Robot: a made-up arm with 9 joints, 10 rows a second.
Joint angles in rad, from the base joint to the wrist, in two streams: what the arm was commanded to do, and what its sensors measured. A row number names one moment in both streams.
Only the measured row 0 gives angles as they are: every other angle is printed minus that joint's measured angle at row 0.
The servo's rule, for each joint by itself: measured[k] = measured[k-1] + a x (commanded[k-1-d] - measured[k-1]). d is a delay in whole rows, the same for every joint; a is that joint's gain. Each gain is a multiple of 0.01, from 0.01 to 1. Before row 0 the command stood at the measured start. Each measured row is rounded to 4 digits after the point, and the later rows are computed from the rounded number. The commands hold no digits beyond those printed.
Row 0, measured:
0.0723, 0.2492, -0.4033, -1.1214, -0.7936, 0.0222, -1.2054, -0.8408, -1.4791
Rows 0 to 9, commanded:
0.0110, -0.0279, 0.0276, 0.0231, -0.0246, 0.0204, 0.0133, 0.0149, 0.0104
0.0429, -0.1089, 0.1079, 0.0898, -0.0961, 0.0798, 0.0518, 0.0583, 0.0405
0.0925, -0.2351, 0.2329, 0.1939, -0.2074, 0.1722, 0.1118, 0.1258, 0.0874
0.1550, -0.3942, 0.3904, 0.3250, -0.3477, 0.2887, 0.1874, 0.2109, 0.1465
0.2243, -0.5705, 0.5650, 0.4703, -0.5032, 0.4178, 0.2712, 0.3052, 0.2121
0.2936, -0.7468, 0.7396, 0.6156, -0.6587, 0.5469, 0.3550, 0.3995, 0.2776
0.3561, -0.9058, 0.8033, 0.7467, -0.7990, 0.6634, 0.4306, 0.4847, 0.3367
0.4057, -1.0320, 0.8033, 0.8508, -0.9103, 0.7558, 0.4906, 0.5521, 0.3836
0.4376, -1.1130, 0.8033, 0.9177, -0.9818, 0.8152, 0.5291, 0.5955, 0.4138
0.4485, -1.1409, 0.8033, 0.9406, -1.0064, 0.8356, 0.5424, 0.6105, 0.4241
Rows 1 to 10, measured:
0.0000, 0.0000, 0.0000, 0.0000, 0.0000, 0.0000, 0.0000, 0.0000, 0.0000
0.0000, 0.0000, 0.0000, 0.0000, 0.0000, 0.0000, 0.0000, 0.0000, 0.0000
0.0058, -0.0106, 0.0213, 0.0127, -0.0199, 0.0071, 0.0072, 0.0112, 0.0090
0.0255, -0.0480, 0.0880, 0.0551, -0.0816, 0.0325, 0.0313, 0.0465, 0.0364
0.0610, -0.1191, 0.1996, 0.1314, -0.1835, 0.0814, 0.0748, 0.1060, 0.0808
0.1108, -0.2236, 0.3465, 0.2379, -0.3165, 0.1540, 0.1356, 0.1847, 0.1380
0.1710, -0.3554, 0.5147, 0.3657, -0.4677, 0.2463, 0.2088, 0.2751, 0.2025
0.2360, -0.5041, 0.6879, 0.5031, -0.6224, 0.3515, 0.2877, 0.3684, 0.2678
0.2997, -0.6567, 0.7768, 0.6371, -0.7654, 0.4607, 0.3649, 0.4556, 0.3277
0.3559, -0.7993, 0.7972, 0.7546, -0.8828, 0.5640, 0.4328, 0.5280, 0.3763
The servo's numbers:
d 2
a 0.53 0.38 0.77 0.55 0.81 0.35 0.54 0.75 0.87

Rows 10 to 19, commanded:
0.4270, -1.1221, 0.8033, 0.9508, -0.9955, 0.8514, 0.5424, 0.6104, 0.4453
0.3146, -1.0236, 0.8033, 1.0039, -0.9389, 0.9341, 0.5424, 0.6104, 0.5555
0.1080, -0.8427, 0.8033, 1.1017, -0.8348, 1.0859, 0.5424, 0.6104, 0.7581
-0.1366, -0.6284, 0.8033, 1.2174, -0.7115, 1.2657, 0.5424, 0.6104, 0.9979
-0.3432, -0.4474, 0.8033, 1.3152, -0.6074, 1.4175, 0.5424, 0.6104, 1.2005
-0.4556, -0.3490, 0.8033, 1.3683, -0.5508, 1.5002, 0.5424, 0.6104, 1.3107
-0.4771, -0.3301, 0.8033, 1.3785, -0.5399, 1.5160, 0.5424, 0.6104, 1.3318
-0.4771, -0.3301, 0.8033, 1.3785, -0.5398, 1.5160, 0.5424, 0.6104, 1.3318
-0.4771, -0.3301, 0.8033, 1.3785, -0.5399, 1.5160, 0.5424, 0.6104, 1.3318
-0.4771, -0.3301, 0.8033, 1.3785, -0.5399, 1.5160, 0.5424, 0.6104, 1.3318
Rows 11 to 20, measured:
0.3992, -0.9185, 0.8019, 0.8443, -0.9630, 0.6519, 0.4848, 0.5786, 0.4089
0.4253, -1.0030, 0.8030, 0.8973, -0.9982, 0.7162, 0.5159, 0.6025, 0.4221
0.4262, -1.0483, 0.8032, 0.9267, -0.9960, 0.7635, 0.5302, 0.6084, 0.4423
0.3671, -1.0389, 0.8033, 0.9692, -0.9497, 0.8232, 0.5368, 0.6099, 0.5408
0.2298, -0.9643, 0.8033, 1.0421, -0.8566, 0.9151, 0.5398, 0.6103, 0.7299
0.0356, -0.8367, 0.8033, 1.1385, -0.7391, 1.0378, 0.5412, 0.6104, 0.9631
-0.1652, -0.6888, 0.8033, 1.2357, -0.6324, 1.1707, 0.5418, 0.6104, 1.1696
-0.3191, -0.5597, 0.8033, 1.3086, -0.5663, 1.2860, 0.5421, 0.6104, 1.2924
-0.4028, -0.4725, 0.8033, 1.3470, -0.5449, 1.3665, 0.5423, 0.6104, 1.3267
-0.4422, -0.4184, 0.8033, 1.3643, -0.5408, 1.4188, 0.5424, 0.6104, 1.3311

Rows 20 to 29, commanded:
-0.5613, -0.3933, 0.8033, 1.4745, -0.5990, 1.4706, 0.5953, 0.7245, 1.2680
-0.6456, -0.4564, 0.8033, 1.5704, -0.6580, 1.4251, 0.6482, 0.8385, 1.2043
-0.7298, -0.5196, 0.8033, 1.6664, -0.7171, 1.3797, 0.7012, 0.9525, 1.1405
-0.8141, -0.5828, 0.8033, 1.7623, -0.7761, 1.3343, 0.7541, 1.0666, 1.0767
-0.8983, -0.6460, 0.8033, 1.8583, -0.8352, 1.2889, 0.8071, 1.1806, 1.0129
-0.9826, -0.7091, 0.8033, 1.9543, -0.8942, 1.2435, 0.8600, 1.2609, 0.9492
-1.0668, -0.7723, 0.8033, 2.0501, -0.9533, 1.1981, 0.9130, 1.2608, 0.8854
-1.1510, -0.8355, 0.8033, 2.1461, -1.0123, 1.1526, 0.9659, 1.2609, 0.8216
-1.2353, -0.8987, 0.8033, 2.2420, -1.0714, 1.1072, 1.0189, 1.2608, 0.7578
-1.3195, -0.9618, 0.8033, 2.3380, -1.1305, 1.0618, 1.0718, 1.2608, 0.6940
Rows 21 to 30, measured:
-0.4607, -0.3848, 0.8033, 1.3721, -0.5401, 1.4528, 0.5424, 0.6104, 1.3317
-0.4694, -0.3640, 0.8033, 1.3756, -0.5399, 1.4749, 0.5424, 0.6104, 1.3318
-0.5181, -0.3751, 0.8033, 1.4300, -0.5878, 1.4734, 0.5710, 0.6960, 1.2763
-0.5857, -0.4060, 0.8033, 1.5072, -0.6447, 1.4565, 0.6127, 0.8029, 1.2137
-0.6621, -0.4492, 0.8033, 1.5948, -0.7033, 1.4296, 0.6605, 0.9151, 1.1500
-0.7427, -0.5000, 0.8033, 1.6869, -0.7623, 1.3962, 0.7110, 1.0287, 1.0862
-0.8252, -0.5555, 0.8033, 1.7812, -0.8213, 1.3586, 0.7629, 1.1426, 1.0224
-0.9086, -0.6139, 0.8033, 1.8764, -0.8803, 1.3183, 0.8153, 1.2313, 0.9587
-0.9924, -0.6741, 0.8033, 1.9719, -0.9394, 1.2762, 0.8681, 1.2534, 0.8949
-1.0765, -0.7354, 0.8033, 2.0677, -0.9984, 1.2329, 0.9209, 1.2590, 0.8311

